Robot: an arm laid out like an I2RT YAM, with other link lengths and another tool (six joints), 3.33 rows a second.
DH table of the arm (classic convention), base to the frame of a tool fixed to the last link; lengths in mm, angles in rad. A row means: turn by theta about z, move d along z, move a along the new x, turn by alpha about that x. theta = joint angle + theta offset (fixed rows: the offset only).
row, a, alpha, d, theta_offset
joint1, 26.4, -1.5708, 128.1, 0
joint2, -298.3, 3.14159, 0, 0
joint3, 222, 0, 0, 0.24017
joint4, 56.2, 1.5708, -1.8, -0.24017
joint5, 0, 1.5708, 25.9, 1.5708
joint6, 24.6, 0.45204, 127, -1.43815
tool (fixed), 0, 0, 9.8, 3.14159
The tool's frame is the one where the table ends.
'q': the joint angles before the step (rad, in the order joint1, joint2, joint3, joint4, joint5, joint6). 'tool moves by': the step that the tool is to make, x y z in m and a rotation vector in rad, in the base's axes. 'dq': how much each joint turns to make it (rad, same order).
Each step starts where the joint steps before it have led.
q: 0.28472, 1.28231, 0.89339, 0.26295, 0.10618, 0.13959
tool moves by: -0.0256, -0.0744, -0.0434, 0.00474, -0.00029, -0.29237
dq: -0.14152, -0.08894, -0.24924, 0.15725, 0.14905, 0.02407
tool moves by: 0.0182, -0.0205, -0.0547, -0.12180, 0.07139, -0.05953
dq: -0.07834, 0.17139, -0.12890, 0.24660, -0.00080, -0.11905
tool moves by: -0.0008, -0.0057, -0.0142, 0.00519, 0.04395, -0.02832
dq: -0.00951, 0.02348, -0.01633, -0.00685, 0.01681, 0.01191
